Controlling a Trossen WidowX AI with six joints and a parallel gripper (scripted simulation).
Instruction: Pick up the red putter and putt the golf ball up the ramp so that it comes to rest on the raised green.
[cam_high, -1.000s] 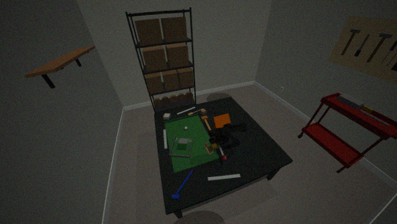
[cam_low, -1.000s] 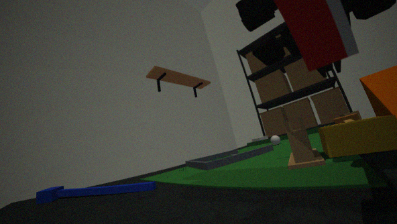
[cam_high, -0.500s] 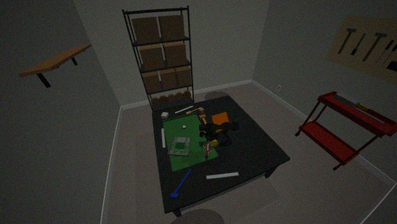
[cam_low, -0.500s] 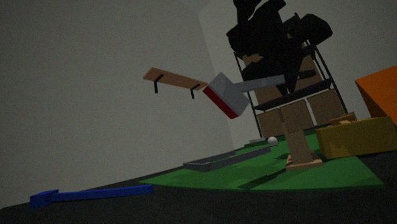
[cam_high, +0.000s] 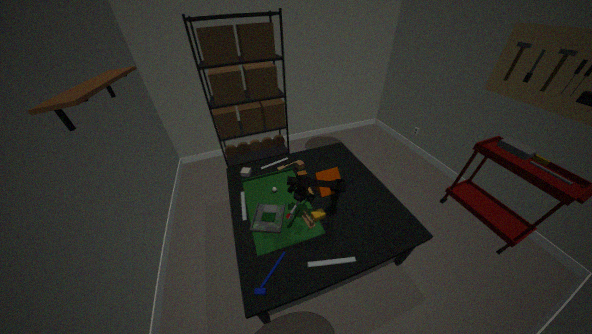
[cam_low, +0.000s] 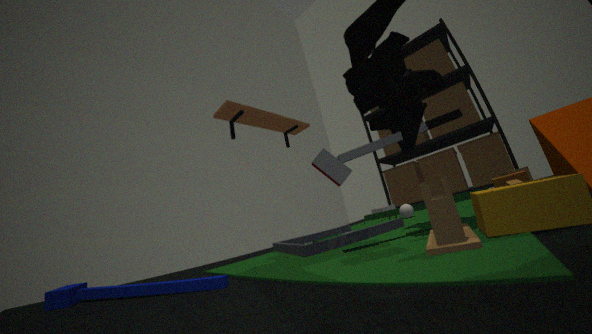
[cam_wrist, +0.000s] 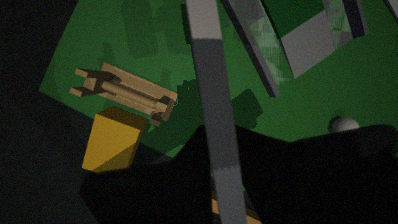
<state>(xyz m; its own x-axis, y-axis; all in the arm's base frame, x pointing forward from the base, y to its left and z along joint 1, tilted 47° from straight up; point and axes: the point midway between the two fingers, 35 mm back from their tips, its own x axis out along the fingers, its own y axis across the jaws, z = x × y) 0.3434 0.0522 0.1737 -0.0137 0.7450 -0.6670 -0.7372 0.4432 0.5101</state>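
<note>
Now: the red putter 10 mm ahead of my gripper tip, 20 mm to the left of it and 20 mm above it. From my gripper tip the other things lie so: wooden stand: 40 mm behind, 80 mm to the left, 100 mm below; green mat: 150 mm ahead, 130 mm to the right, 140 mm below; yellow block: 120 mm behind, 60 mm to the left, 110 mm below.
</note>
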